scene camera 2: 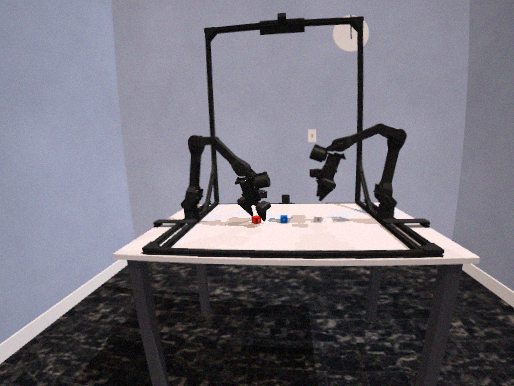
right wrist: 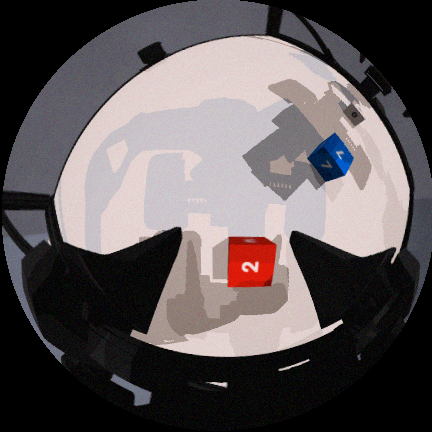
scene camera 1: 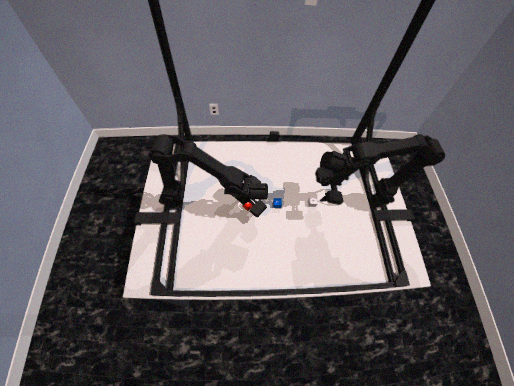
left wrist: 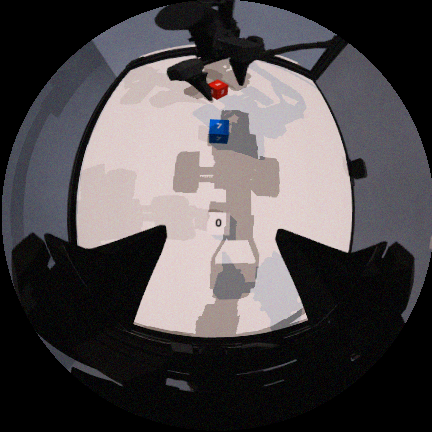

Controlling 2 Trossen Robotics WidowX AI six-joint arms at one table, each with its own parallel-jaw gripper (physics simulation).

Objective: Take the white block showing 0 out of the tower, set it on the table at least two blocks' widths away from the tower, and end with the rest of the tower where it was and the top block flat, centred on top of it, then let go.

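Seen in the pictures: left gripper, fingertip midpoint: (scene camera 2: 318,198) (scene camera 1: 318,191) (left wrist: 222,232); right gripper, fingertip midpoint: (scene camera 2: 258,218) (right wrist: 237,234) (scene camera 1: 249,200) (left wrist: 226,91); left arm's base at its link origin: (scene camera 2: 385,217) (scene camera 1: 377,201) (left wrist: 212,350); right arm's base at its link origin: (scene camera 2: 191,217) (scene camera 1: 173,202).
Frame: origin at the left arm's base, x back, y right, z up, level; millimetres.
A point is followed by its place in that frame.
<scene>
A white block showing 0 (scene camera 1: 313,201) @[x -311, y -3, z 10 mm] (scene camera 2: 318,219) @[x -310, y -15, z -3 mm] (left wrist: 218,223) @[x -310, y 2, z 10 mm] (right wrist: 354,114) @[x -326, y 1, z -3 mm] sits on the table, apart from the others. A blue block showing 7 (scene camera 1: 277,203) @[x -469, y -11, z 9 mm] (scene camera 2: 284,219) @[x -464, y -19, z -1 mm] (left wrist: 219,131) @[x -456, y -1, z 10 mm] (right wrist: 331,157) @[x -483, y 1, z 9 mm] sits between it and a red block showing 2 (scene camera 1: 247,205) @[x -596, y -20, z 10 mm] (scene camera 2: 256,219) @[x -592, y -28, z 2 mm] (left wrist: 218,89) @[x -576, y -6, z 7 mm] (right wrist: 251,262) @[x -593, y -7, z 10 mm]. No blocks are stacked. My right gripper (scene camera 2: 257,216) @[x -587, y 11, z -5 mm] (right wrist: 237,234) @[x -587, y 11, z -5 mm] is open and low over the red block, one finger towards either side; nothing is held. My left gripper (scene camera 2: 321,199) @[x -309, y 1, z 91 mm] (left wrist: 222,232) @[x -309, y 1, z 91 mm] is open and empty, well above the table near the white block.
The white table (scene camera 1: 280,260) @[x -470, y -248, z -19 mm] (scene camera 2: 210,242) @[x -743, y -257, z -19 mm] has a black frame (scene camera 1: 280,290) @[x -480, y -364, z 0 mm] (scene camera 2: 295,254) @[x -429, y -380, z -5 mm] along its edges, with upright posts beside both arms. Arm shadows cross the table around the blocks. The right gripper stands close to the blue block's left in the scene views.
</scene>
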